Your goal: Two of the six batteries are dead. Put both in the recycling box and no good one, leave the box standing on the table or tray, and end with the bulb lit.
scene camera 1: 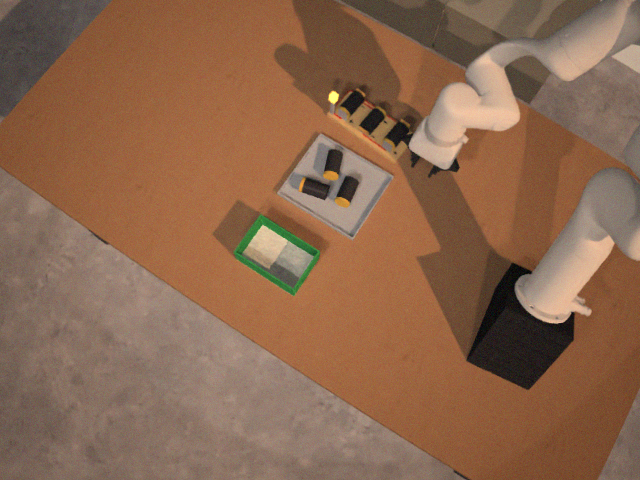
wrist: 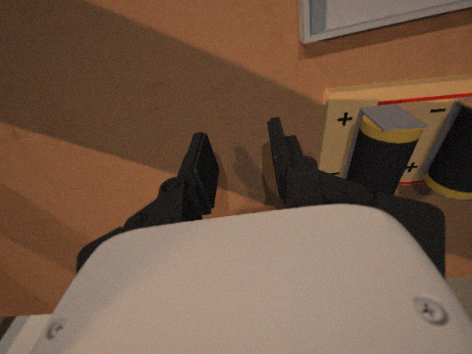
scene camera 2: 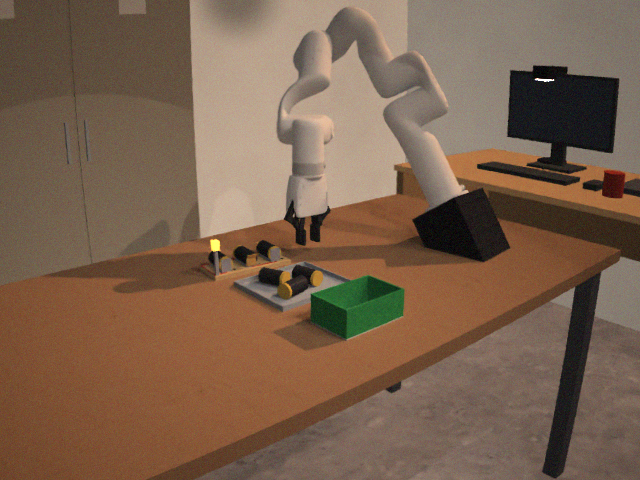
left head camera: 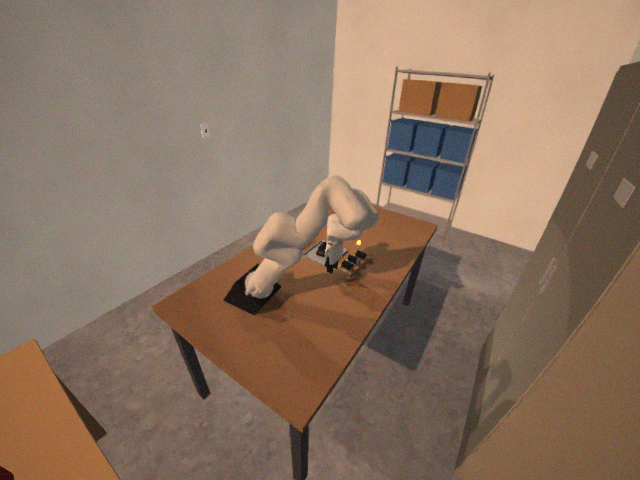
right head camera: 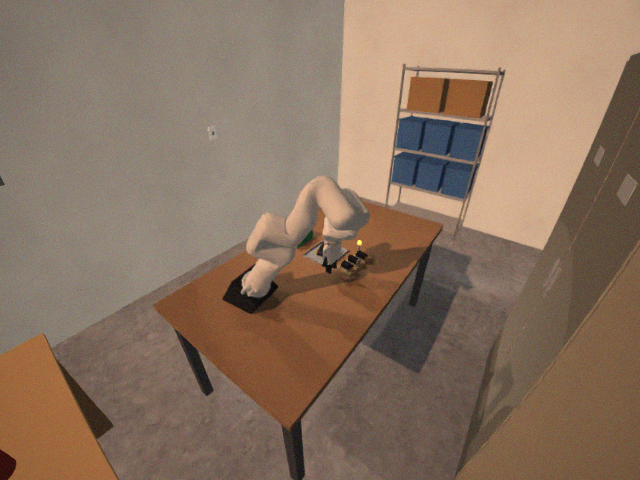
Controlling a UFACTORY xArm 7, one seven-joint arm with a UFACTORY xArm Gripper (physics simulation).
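Where they show: gripper, fingertip midpoint: (scene camera 1: 423, 167) (wrist: 240, 145) (scene camera 2: 308, 242) (left head camera: 332, 270) (right head camera: 330, 270); arm's base, link origin: (scene camera 1: 542, 299) (scene camera 2: 447, 203) (left head camera: 259, 284) (right head camera: 256, 284).
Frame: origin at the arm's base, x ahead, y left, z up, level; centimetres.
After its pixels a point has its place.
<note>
My gripper (scene camera 1: 422, 171) @(x 32.3, y -21.0, z -7.1 cm) (scene camera 2: 308, 241) @(x 32.3, y -21.0, z -7.1 cm) (wrist: 240, 145) @(x 32.3, y -21.0, z -7.1 cm) is partly open and empty, above the table beside the holder's end away from the bulb. The wooden holder (scene camera 1: 398, 153) @(x 38.7, y -23.3, z -9.8 cm) (scene camera 2: 242, 270) @(x 51.2, y -24.5, z -9.7 cm) (wrist: 342, 102) @(x 39.4, y -21.8, z -9.7 cm) carries three black batteries (scene camera 1: 352, 103) @(x 52.9, y -29.2, z -6.2 cm) (scene camera 1: 372, 119) @(x 47.1, y -27.1, z -6.1 cm) (scene camera 1: 397, 133) @(x 40.6, y -26.1, z -6.2 cm) lying side by side. The bulb (left head camera: 358, 242) @(x 56.3, y -26.8, z -2.3 cm) (right head camera: 359, 242) @(x 56.3, y -27.0, z -2.2 cm) (scene camera 1: 333, 97) @(x 56.7, y -26.2, z -1.6 cm) (scene camera 2: 215, 244) @(x 57.4, y -26.2, z -2.2 cm) glows yellow. Three more batteries (scene camera 1: 333, 161) @(x 51.4, y -14.0, z -7.0 cm) (scene camera 1: 314, 188) @(x 52.7, y -6.3, z -7.2 cm) (scene camera 1: 347, 190) @(x 45.9, y -8.7, z -7.0 cm) lie on the grey tray (scene camera 1: 369, 180) @(x 42.5, y -14.5, z -10.5 cm) (scene camera 2: 258, 294) @(x 58.9, y -11.4, z -9.7 cm) (wrist: 390, 11) @(x 42.8, y -17.7, z -10.4 cm). The green box (scene camera 1: 307, 273) @(x 46.6, y 11.8, z -8.0 cm) (scene camera 2: 330, 316) @(x 61.5, y 10.2, z -7.4 cm) stands upright on the table; no battery shows inside it.
The black arm base (scene camera 1: 519, 341) @(x 1.5, y 9.6, z -1.1 cm) (scene camera 2: 465, 227) @(x 8.0, y 9.6, z -3.0 cm) stands on the brown table (scene camera 1: 155, 170) @(x 88.9, y 2.8, z -10.7 cm) (scene camera 2: 129, 351) @(x 90.7, y -11.8, z -10.7 cm). A desk with a monitor (scene camera 2: 560, 111) and a red cup (scene camera 2: 613, 183) stands behind. A shelf rack (left head camera: 467, 160) is beyond the table's far end.
</note>
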